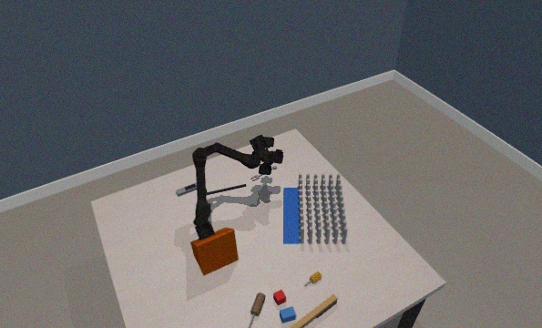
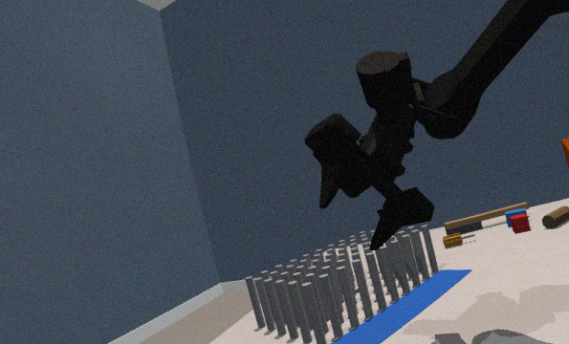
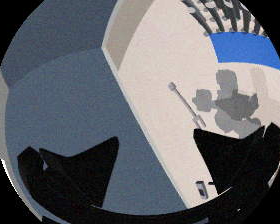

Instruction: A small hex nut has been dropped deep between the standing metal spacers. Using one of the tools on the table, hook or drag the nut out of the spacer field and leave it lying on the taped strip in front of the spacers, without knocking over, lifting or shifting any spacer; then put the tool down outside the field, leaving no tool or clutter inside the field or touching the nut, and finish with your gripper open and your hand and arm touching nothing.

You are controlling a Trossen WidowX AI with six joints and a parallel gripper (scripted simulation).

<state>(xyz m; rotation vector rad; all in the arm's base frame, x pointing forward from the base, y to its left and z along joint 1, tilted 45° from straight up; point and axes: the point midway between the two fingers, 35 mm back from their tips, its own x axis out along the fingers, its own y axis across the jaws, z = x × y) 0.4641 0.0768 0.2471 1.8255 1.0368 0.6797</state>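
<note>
Right now the red cube is 350 mm behind my gripper tip, 620 mm to the right of it and 180 mm below it. Also, from my gripper tip: blue taped strip: 30 mm behind, 260 mm to the right, 200 mm below; then yellow-handled tool: 170 mm behind, 630 mm to the right, 190 mm below; then grey fork-like tool: 30 mm ahead, 80 mm to the left, 200 mm below.
</note>
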